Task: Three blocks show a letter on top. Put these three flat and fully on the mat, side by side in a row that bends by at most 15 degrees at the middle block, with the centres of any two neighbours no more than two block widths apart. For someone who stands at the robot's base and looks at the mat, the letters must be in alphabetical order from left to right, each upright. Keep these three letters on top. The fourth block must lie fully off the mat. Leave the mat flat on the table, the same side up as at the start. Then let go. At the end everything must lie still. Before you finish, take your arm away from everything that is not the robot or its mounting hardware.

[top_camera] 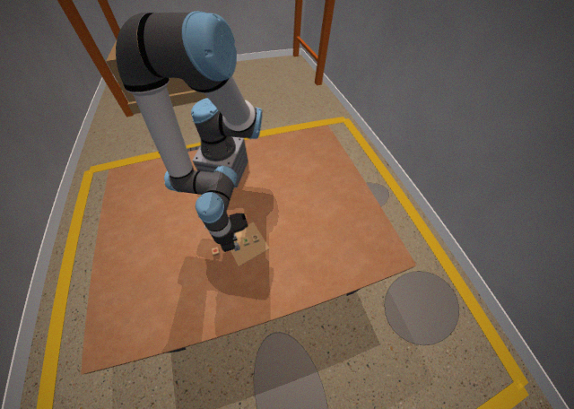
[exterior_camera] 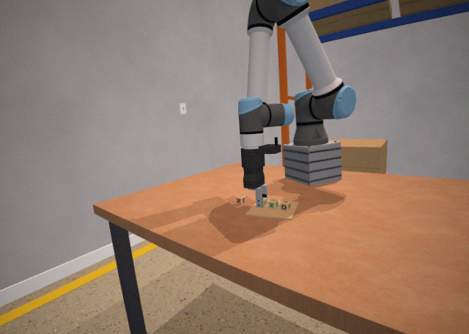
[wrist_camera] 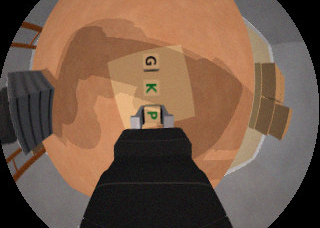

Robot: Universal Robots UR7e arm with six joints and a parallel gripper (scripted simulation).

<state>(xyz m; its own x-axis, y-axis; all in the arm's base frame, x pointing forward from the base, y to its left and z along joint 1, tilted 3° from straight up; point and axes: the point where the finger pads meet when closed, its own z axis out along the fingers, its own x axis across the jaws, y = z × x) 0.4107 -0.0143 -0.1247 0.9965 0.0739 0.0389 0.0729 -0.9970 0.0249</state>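
My gripper is now 40 mm to the right of the tan mat and 20 mm above it.
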